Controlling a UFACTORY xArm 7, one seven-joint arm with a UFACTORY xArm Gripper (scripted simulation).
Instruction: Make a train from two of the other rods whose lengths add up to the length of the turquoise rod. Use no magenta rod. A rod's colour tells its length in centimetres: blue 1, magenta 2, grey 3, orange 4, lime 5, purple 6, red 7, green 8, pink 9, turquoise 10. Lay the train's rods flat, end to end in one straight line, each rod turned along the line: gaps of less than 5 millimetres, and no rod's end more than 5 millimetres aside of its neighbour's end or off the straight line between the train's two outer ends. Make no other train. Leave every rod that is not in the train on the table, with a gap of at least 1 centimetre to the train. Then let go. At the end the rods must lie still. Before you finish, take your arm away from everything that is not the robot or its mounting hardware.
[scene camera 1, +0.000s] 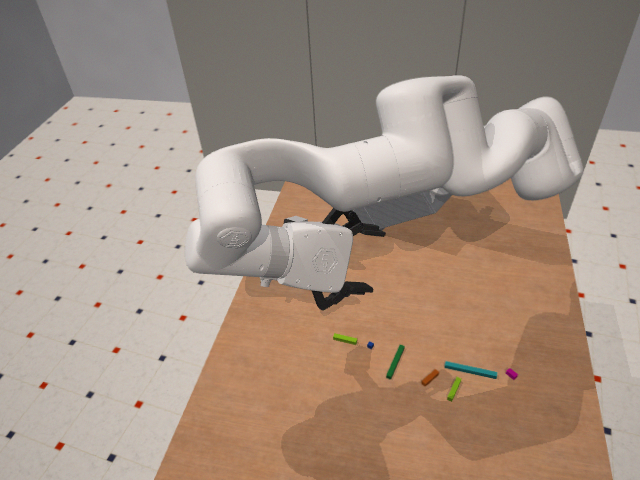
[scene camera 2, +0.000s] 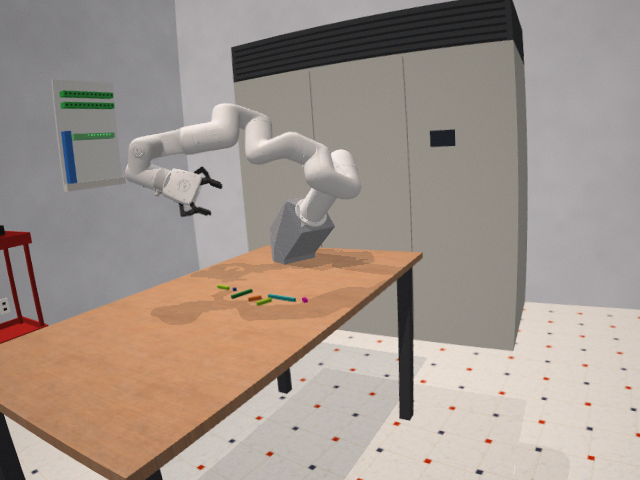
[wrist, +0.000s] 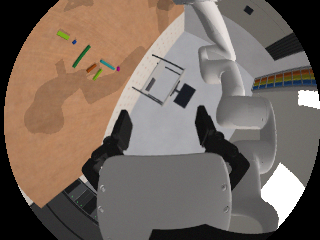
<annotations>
The gripper shows in scene camera 1 (375, 260), in scene camera 2 and in the wrist view. One and the same spot on the gripper: (wrist: 207, 133) is (scene camera 2: 209, 183).
</annotations>
